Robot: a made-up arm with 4 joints. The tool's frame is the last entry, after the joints.
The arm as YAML. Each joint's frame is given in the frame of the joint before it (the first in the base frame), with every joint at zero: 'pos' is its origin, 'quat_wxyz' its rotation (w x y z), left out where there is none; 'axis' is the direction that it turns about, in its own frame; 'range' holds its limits. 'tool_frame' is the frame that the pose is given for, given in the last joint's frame.
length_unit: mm
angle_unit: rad
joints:
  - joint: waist
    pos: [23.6, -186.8, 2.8]
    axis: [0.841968, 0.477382, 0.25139]
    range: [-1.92, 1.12]
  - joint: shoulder
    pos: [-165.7, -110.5, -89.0]
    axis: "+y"
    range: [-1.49, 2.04]
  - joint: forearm
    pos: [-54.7, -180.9, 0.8]
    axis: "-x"
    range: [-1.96, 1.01]
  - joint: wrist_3
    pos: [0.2, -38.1, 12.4]
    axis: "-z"
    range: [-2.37, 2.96]
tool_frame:
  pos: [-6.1, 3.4, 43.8]
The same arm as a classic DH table. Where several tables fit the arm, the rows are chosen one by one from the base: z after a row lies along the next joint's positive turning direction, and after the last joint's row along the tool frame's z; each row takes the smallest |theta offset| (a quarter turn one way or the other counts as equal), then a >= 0, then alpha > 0; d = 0 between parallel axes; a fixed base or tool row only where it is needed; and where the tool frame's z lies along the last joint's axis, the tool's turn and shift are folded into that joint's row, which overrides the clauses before.
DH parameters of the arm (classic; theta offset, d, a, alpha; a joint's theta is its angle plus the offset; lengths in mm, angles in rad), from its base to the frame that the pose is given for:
base (fixed): -1.055 21.4 174.1 -1.3167
waist: 1.4292 -283.6 37.9 -1.0731
shoulder: 0.2901 -191.3 -0.8 -1.5708
forearm: 1.5708 54.5 38.1 1.5708
wrist_3: -1.0623 0 -7 3.1416
tool (fixed): 0.5085 56.2 0 0
Joint limits (rad, base to tool): -1.92..1.12 -1.49..2.04 -1.96..1.01 -2.37..2.96

